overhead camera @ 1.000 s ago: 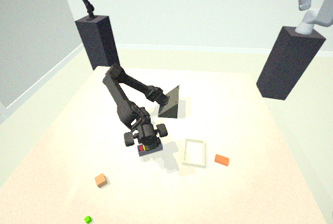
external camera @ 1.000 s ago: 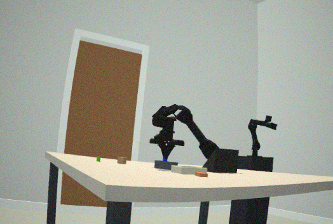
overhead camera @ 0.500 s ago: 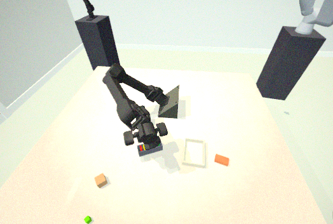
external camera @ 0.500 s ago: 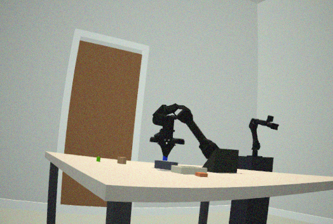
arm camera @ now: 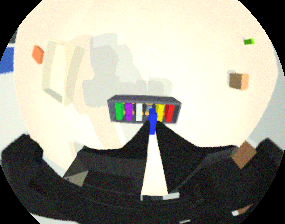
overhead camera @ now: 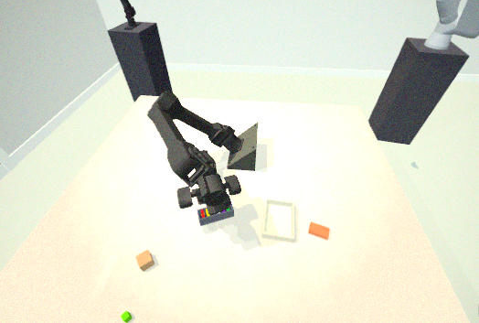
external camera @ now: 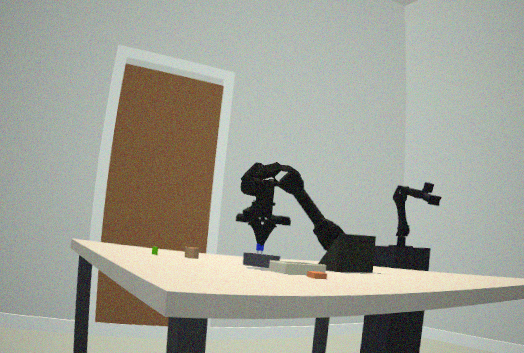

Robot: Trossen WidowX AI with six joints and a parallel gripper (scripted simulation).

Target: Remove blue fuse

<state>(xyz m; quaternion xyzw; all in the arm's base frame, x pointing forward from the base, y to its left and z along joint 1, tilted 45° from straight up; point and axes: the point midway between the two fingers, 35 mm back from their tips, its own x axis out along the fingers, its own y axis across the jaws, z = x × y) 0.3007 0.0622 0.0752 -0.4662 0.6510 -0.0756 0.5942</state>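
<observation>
The tray is 22 cm to the left of my gripper tip, 7 cm below it and 3 cm behind it. Round my gripper tip: blue fuse (1 cm below).
</observation>
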